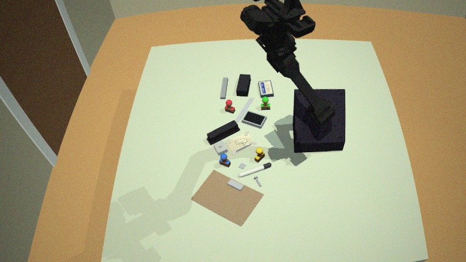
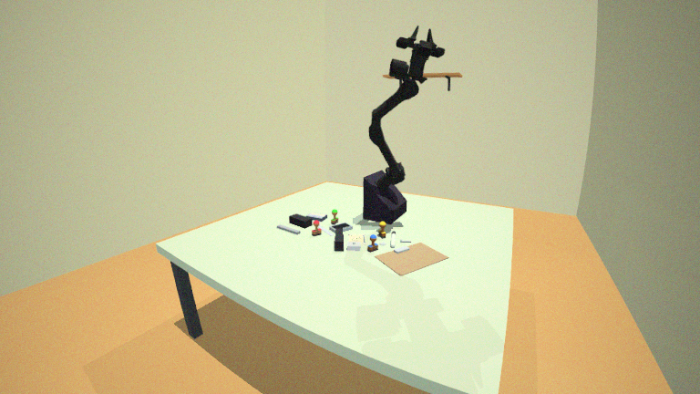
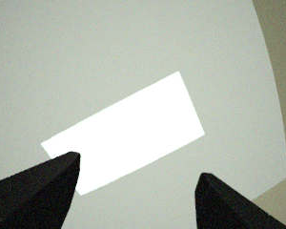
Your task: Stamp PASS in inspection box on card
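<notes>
Right now my gripper tip is 40 mm short of the green stamp, 390 mm to the left of it and 840 mm above it. The rest, counted from my gripper tip: yellow stamp (80 mm ahead, 130 mm to the right, 840 mm below); then screw (90 mm ahead, 30 mm to the right, 860 mm below); then white marker (80 mm ahead, 80 mm to the right, 860 mm below).
</notes>
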